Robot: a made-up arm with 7 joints. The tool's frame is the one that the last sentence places. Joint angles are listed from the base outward.
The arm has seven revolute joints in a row. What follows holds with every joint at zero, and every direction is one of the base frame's. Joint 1 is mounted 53 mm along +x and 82 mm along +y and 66 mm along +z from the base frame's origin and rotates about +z. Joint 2 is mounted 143 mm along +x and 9 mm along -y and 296 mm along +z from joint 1 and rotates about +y. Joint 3 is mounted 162 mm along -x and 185 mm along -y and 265 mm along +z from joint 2 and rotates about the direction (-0.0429, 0.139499, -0.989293). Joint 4 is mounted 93 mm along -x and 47 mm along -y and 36 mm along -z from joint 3 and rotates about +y. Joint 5 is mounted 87 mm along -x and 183 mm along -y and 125 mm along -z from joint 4 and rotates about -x. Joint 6 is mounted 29 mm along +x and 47 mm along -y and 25 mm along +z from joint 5 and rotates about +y. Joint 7 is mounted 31 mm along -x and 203 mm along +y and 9 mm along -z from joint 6 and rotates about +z. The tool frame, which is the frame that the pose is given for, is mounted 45 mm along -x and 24 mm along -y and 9 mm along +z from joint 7; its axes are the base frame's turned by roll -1.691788, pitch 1.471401 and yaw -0.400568 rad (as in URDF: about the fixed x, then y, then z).
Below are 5 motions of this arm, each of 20 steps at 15 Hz.
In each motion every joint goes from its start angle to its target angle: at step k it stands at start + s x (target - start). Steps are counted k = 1, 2, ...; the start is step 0. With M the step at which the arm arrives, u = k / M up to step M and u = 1 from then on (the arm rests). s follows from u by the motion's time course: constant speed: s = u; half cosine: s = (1 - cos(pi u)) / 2; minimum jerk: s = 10 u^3 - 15 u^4 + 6 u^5.
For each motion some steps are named. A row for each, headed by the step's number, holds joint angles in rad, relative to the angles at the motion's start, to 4 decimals.
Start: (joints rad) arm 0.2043 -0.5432 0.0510 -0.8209 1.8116 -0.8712 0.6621
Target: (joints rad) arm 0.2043 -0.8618 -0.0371 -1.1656 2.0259 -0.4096 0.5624
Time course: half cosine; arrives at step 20
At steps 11, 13, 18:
11: 0.0000 -0.1842 -0.0509 -0.1993 0.1239 0.2669 -0.0576
13: 0.0000 -0.2316 -0.0640 -0.2506 0.1558 0.3356 -0.0725
18: 0.0000 -0.3108 -0.0859 -0.3363 0.2091 0.4503 -0.0973

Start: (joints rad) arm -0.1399 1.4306 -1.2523 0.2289 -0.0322 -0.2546 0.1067
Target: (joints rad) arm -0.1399 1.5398 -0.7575 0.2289 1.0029 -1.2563 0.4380
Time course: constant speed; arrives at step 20
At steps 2, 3, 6, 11, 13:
2: 0.0000 0.0109 0.0495 0.0000 0.1035 -0.1002 0.0331
3: 0.0000 0.0164 0.0742 0.0000 0.1553 -0.1503 0.0497
6: 0.0000 0.0328 0.1484 0.0000 0.3105 -0.3005 0.0994
11: 0.0000 0.0601 0.2721 0.0000 0.5693 -0.5509 0.1822
13: 0.0000 0.0710 0.3216 0.0000 0.6728 -0.6511 0.2153

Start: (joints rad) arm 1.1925 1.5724 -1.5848 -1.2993 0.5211 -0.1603 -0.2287
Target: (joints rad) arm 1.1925 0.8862 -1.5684 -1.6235 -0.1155 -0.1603 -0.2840
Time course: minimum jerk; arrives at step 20
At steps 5, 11, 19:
5: 0.0000 -0.0710 0.0017 -0.0336 -0.0659 0.0000 -0.0057
11: 0.0000 -0.4070 0.0097 -0.1923 -0.3776 0.0000 -0.0328
19: 0.0000 -0.6854 0.0164 -0.3238 -0.6359 0.0000 -0.0552

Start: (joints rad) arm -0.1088 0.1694 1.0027 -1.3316 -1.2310 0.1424 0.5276
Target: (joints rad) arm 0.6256 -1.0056 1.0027 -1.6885 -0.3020 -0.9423 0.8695
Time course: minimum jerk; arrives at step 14
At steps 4, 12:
4: 0.1063 -0.1700 0.0000 -0.0516 0.1344 -0.1570 0.0495
12: 0.7173 -1.1477 0.0000 -0.3486 0.9074 -1.0595 0.3339

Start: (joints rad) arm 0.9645 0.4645 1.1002 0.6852 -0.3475 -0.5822 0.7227
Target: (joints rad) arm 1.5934 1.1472 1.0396 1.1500 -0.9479 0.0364 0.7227
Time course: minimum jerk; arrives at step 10
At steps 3, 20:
3: 0.1026 0.1113 -0.0099 0.0758 -0.0979 0.1009 0.0000
20: 0.6289 0.6827 -0.0606 0.4648 -0.6004 0.6186 0.0000

